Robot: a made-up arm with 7 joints. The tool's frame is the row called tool.
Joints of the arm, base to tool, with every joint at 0 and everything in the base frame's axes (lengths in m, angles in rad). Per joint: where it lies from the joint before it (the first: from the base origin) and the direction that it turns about. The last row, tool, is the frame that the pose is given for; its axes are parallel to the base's.
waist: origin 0 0 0 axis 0 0.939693 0.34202
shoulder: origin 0 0 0 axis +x
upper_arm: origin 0 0 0 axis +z
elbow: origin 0.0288 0 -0.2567 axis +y
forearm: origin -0.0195 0 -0.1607 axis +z
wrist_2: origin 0 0 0 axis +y
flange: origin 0 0 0 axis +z
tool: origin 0 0 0
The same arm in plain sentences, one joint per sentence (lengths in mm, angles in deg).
The arm has seven revolute joints in a row. What follows holds with every joint at zero, and every direction is one of the base frame's. Joint 1 is mounted at the same point as the base frame's origin and turns about the direction (0, 0.9397, 0.342). Joint 2 is mounted at the same point as joint 1 and turns about +x. Joint 3 is mounted at the same point as joint 2 and turns about +z. Joint 4 is mounted 28.8 mm along +x and 256.7 mm along -z from joint 3 and turns about +y. Joint 5 is mounted 19.5 mm along -x and 160.7 mm along -z from joint 4 and turns about +z. Joint 6 is mounted at the same point as joint 5 and turns about +y. Joint 7 is mounted at the same point as joint 6 and turns about +z. The tool frame, which is the frame that the pose is given for, is mounted at the same point as joint 7; its axes are parallel to the base frame's.
